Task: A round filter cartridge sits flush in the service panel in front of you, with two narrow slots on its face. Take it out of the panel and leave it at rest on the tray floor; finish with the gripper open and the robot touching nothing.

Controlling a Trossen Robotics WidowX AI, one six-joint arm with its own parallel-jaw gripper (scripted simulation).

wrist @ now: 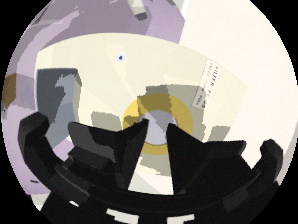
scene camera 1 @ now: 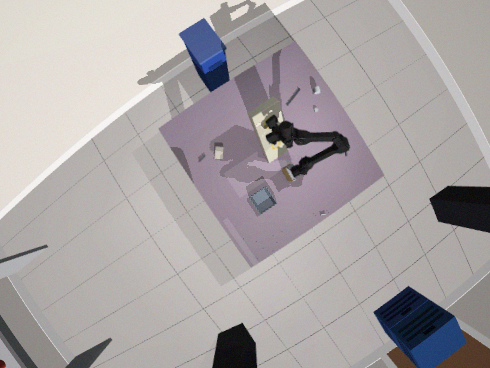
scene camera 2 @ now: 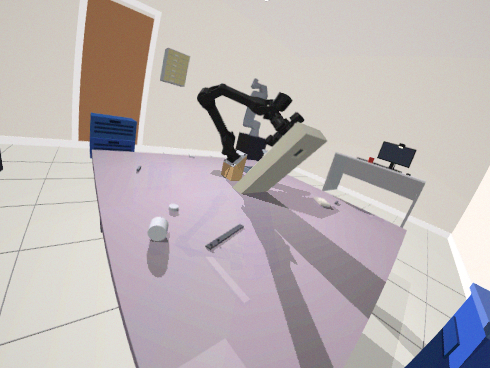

Observation:
In view: the gripper (wrist: 157, 124), a round filter cartridge (wrist: 158, 120) and a cream service panel (scene camera 2: 301, 141).
The cream service panel is seen too in the wrist view (wrist: 120, 77) and in scene camera 1 (scene camera 1: 258, 116). Scene camera 1 does not show the round filter cartridge, which is hidden by the gripper. Scene camera 2 misses the round filter cartridge, which is hidden by the cream service panel.

